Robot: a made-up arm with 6 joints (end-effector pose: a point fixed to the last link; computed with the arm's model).
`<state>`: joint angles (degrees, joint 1 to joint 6).
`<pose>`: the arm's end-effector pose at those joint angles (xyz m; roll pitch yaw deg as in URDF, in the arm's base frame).
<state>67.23 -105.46 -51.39 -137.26 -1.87 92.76</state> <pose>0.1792 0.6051 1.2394 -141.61 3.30 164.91</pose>
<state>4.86 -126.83 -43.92 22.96 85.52 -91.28</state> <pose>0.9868 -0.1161 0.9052 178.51 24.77 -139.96</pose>
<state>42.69 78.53 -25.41 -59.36 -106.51 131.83</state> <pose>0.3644 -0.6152 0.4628 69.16 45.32 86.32</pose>
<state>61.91 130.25 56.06 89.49 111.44 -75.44</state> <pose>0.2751 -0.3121 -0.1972 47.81 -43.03 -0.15</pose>
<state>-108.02 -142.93 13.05 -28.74 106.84 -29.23</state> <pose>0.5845 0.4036 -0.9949 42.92 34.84 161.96</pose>
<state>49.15 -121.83 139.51 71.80 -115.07 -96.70</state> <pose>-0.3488 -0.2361 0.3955 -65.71 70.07 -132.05</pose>
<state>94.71 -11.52 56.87 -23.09 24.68 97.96</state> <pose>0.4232 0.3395 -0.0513 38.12 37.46 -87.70</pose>
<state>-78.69 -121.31 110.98 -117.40 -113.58 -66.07</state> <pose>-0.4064 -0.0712 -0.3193 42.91 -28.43 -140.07</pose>
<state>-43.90 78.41 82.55 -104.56 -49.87 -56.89</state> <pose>0.2607 0.1735 0.6037 -142.50 -53.84 -93.40</pose>
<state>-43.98 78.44 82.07 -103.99 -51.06 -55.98</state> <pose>0.2667 0.1690 0.5978 -143.51 -54.46 -93.07</pose>
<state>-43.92 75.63 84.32 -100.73 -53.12 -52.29</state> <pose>0.3068 0.1541 0.5824 -149.48 -55.05 -93.64</pose>
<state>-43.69 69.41 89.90 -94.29 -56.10 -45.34</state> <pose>0.3816 0.1120 0.5509 -162.86 -54.53 -93.72</pose>
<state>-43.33 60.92 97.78 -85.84 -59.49 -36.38</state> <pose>0.4600 0.0333 0.4987 178.55 -50.91 -92.79</pose>
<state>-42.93 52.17 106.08 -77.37 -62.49 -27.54</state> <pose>0.5073 -0.0584 0.4328 161.57 -44.03 -93.49</pose>
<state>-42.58 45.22 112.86 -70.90 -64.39 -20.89</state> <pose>0.5220 -0.1262 0.3757 150.49 -37.10 -96.20</pose>
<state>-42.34 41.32 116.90 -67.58 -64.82 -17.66</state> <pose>0.5244 -0.1582 0.3478 145.58 -33.22 -98.77</pose>
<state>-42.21 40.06 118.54 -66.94 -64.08 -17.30</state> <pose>0.5273 -0.1646 0.3472 145.00 -32.51 -100.12</pose>
